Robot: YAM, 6 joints.
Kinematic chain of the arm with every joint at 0, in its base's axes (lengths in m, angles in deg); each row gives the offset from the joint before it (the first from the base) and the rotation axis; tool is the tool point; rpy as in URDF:
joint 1: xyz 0 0 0.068 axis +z
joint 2: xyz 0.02 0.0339 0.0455 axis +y
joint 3: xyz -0.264 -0.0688 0 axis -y
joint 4: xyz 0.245 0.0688 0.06 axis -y
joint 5: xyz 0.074 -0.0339 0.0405 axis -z
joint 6: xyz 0.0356 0 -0.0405 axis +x
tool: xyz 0 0 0 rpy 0 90 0
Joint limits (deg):
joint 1: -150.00..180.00
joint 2: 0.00..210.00
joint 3: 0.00..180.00
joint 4: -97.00..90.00
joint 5: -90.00..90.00
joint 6: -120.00..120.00
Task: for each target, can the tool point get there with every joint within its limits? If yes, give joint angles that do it. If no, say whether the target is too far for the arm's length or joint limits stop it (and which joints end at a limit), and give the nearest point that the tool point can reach.
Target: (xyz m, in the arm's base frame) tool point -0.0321 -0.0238 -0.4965
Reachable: no: joint limits stop it (at a limit: joint 2) | nearest point -0.0834 -0.0619 -0.3501 | short by 0.160 m
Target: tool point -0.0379 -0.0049 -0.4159
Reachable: no: joint limits stop it (at a limit: joint 1, joint 2) | nearest point -0.0791 -0.0014 -0.3382 | short by 0.088 m
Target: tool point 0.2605 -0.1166 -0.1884
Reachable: yes | joints -19.76 181.89 98.12 -62.93 37.48 -50.07
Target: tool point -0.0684 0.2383 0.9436
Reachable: no: too far | nearest point -0.0512 0.1785 0.7170 | short by 0.235 m
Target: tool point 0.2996 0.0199 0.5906
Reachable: yes | joints -1.80 102.86 149.17 -45.64 -55.32 -33.49
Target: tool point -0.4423 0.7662 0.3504
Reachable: no: too far | nearest point -0.3118 0.5401 0.2789 | short by 0.271 m
